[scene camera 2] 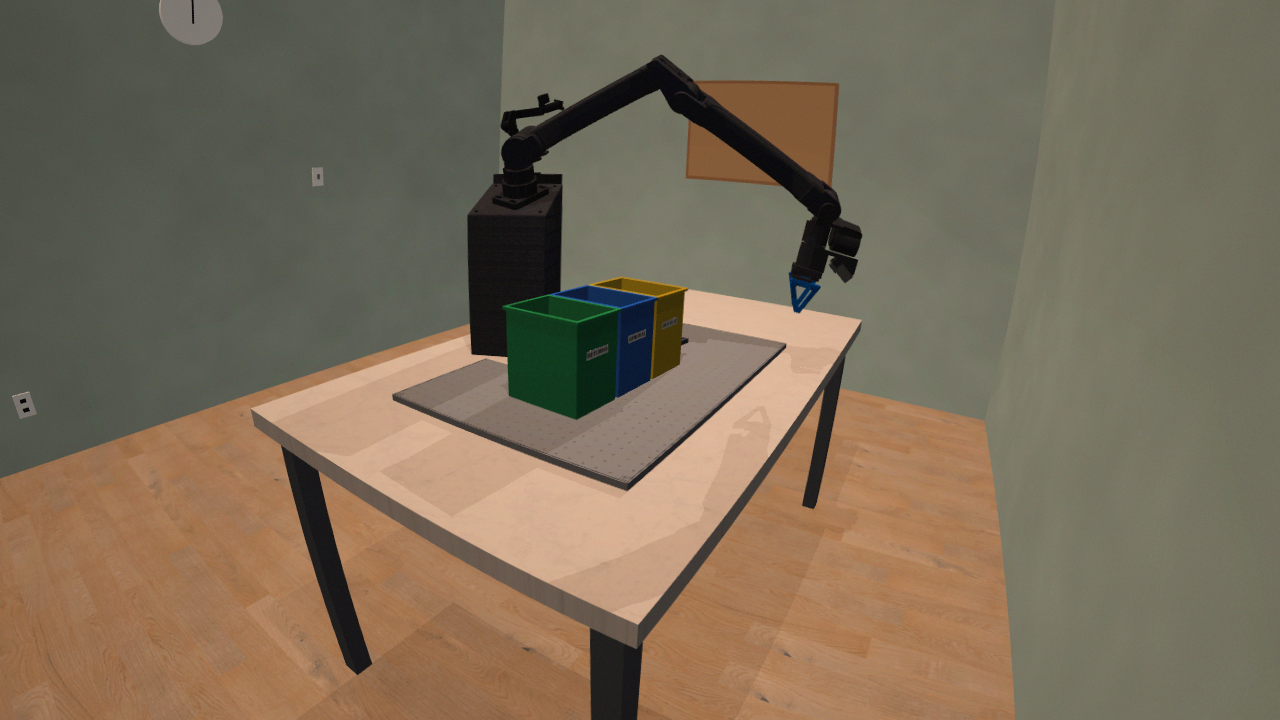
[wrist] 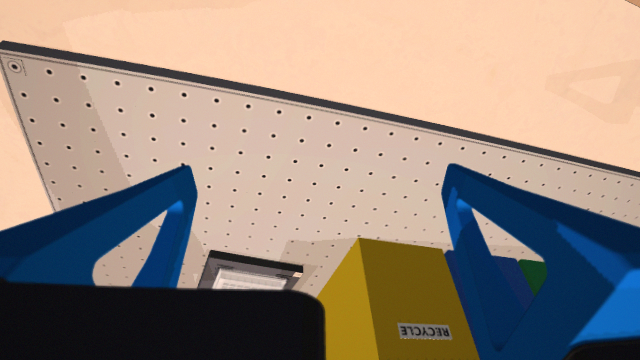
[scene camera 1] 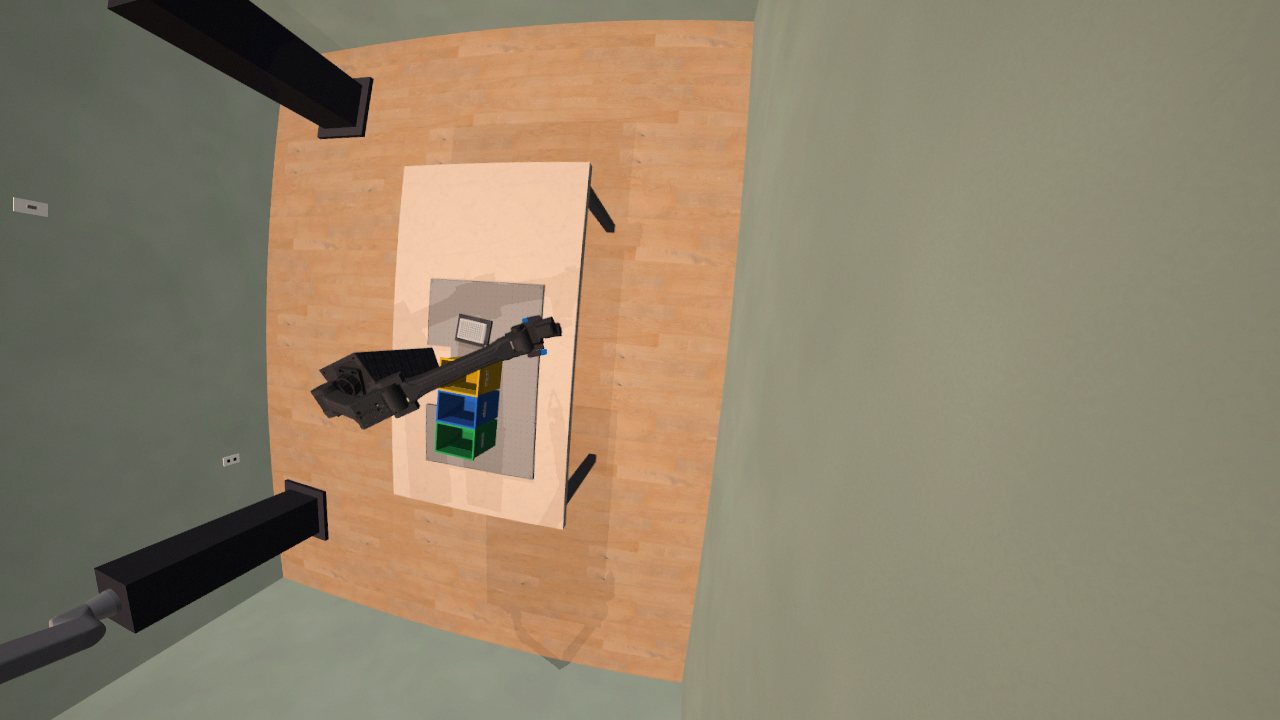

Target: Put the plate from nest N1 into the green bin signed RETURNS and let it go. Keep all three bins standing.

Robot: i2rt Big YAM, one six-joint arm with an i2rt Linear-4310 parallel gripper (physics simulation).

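Seen in the pictures: gripper, fingertip midpoint: [scene camera 2: 795, 309] [wrist: 319, 178]; arm's base at its link origin: [scene camera 2: 520, 197] [scene camera 1: 353, 382].
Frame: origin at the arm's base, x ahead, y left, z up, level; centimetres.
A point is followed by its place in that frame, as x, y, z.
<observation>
A white plate [scene camera 1: 472, 330] @(25.7, 21.8, -34.3) [wrist: 250, 281] @(31.5, 21.4, -33.9) sits in a dark nest [scene camera 1: 489, 334] @(33.4, 21.0, -35.3) [wrist: 208, 272] @(30.4, 26.5, -35.1) beside the yellow bin; its label cannot be read, and the black camera housing hides part of it in the wrist view. The green bin [scene camera 1: 486, 441] @(39.6, -23.5, -28.4) [scene camera 2: 559, 362] @(35.7, -27.8, -26.3) [wrist: 532, 274] @(39.7, -16.7, -33.8) stands upright at the far end of the row of three, open at the top, with a small sign on its side. My gripper [scene camera 1: 534, 335] @(62.4, 23.2, -21.5) [scene camera 2: 798, 297] @(62.4, 23.2, -21.5) [wrist: 319, 178] @(62.4, 23.2, -21.5) is open and empty. It hangs above the table near its long edge, off to the side of the nest and bins.
The blue bin [scene camera 1: 486, 409] @(39.7, -9.2, -26.7) [scene camera 2: 636, 347] @(39.8, -9.0, -27.4) stands upright between the green bin and the yellow bin [scene camera 1: 488, 377] @(40.3, 4.5, -25.6) [scene camera 2: 668, 331] @(40.0, 3.7, -26.9) [wrist: 412, 285] @(40.0, 4.3, -30.5), which is signed RECYCLE. All three stand on a grey perforated board [scene camera 1: 519, 429] @(50.6, -18.4, -36.2) [scene camera 2: 680, 416] @(53.7, -15.2, -36.3) [wrist: 300, 190] @(46.4, 19.0, -36.3). My arm passes over the yellow bin in scene camera 1.
</observation>
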